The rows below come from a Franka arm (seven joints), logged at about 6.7 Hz.
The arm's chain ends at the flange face. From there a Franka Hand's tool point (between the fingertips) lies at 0.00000 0.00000 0.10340 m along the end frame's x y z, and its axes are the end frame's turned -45 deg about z.
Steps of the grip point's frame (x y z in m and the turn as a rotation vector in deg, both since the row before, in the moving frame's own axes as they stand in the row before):
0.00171 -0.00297 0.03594 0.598 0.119 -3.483
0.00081 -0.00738 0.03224 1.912 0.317 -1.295
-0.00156 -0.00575 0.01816 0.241 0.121 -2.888
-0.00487 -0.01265 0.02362 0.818 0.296 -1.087
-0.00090 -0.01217 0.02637 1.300 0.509 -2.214
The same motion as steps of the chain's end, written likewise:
-0.00025 -0.00241 0.03595 0.507 -0.339 -3.483
-0.00258 -0.00297 0.03230 1.576 -1.128 -1.295
-0.00500 -0.00250 0.01816 0.256 -0.085 -2.888
-0.01171 -0.00409 0.02363 0.788 -0.369 -1.087
-0.00819 -0.00568 0.02640 1.279 -0.559 -2.214

